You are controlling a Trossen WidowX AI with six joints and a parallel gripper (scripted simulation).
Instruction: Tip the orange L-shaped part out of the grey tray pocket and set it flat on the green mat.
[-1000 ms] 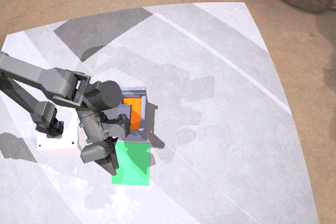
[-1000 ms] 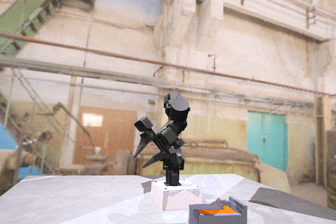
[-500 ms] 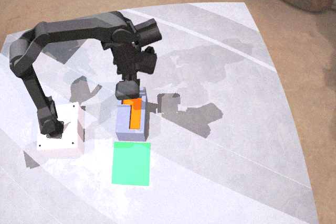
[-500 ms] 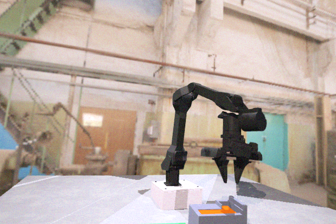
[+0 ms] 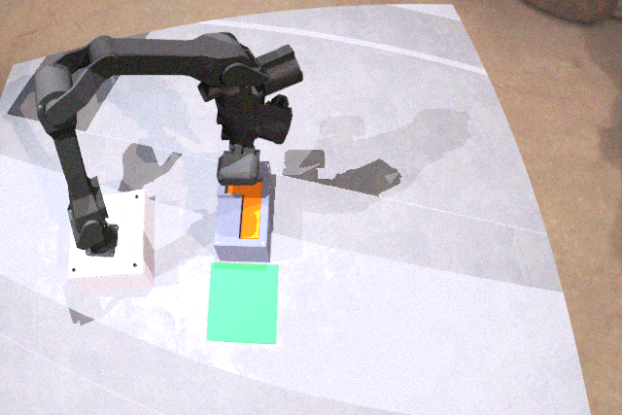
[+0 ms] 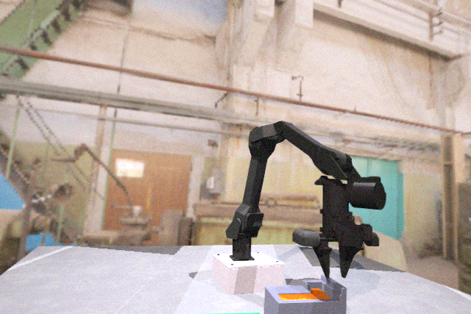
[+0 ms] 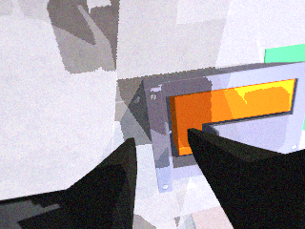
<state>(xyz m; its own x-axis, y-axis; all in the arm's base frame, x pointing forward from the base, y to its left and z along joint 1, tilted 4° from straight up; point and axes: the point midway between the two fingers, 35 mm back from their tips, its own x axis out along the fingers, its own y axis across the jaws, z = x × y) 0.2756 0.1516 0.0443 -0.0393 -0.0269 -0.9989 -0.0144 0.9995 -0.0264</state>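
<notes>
The orange L-shaped part lies 60 mm to the right of my gripper tip, 50 mm below it and 10 mm behind it. Also, from my gripper tip: green mat 220 mm to the right, 110 mm below, 10 mm behind.
</notes>
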